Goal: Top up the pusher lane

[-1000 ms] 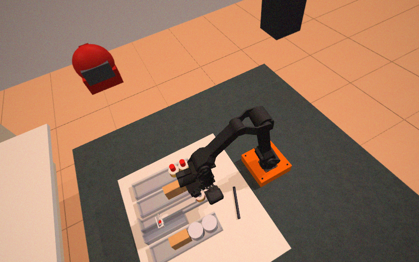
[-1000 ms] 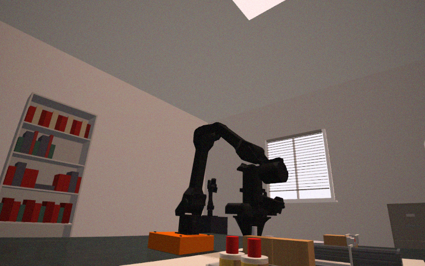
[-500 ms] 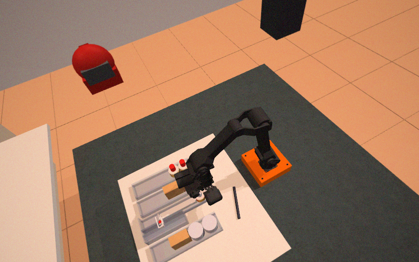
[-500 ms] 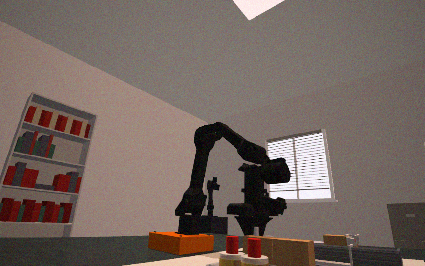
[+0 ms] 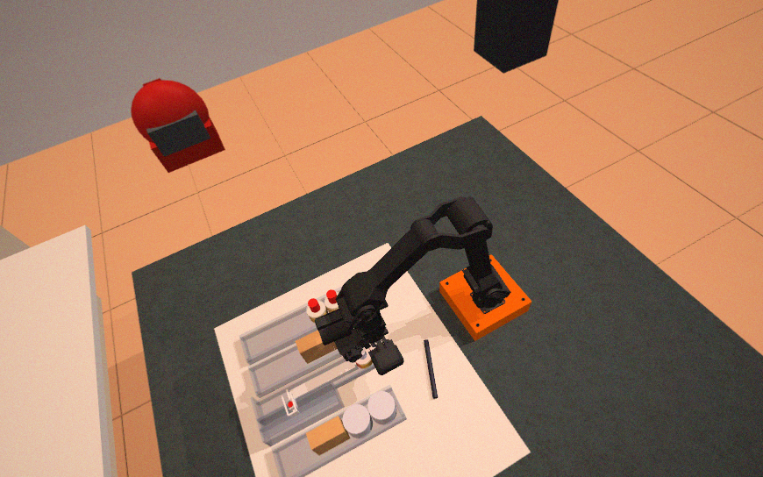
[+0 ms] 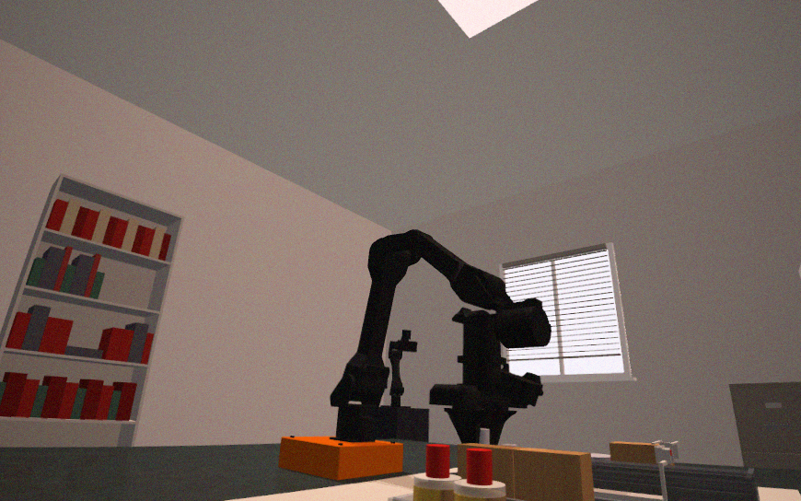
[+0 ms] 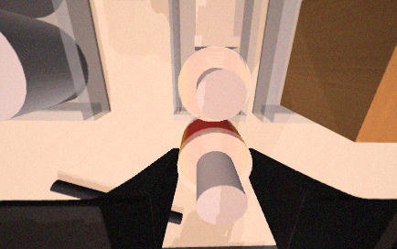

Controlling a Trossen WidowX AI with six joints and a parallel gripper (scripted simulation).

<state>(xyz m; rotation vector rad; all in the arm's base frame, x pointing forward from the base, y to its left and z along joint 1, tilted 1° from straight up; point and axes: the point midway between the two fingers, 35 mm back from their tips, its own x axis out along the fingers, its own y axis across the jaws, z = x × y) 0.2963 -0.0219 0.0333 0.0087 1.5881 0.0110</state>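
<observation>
Right now my gripper tip is 90 mm to the right of the dark bar, 90 mm past it and 40 mm above it. Also, from my gripper tip: red mark (230 mm ahead, 40 mm to the left, 20 mm above).
</observation>
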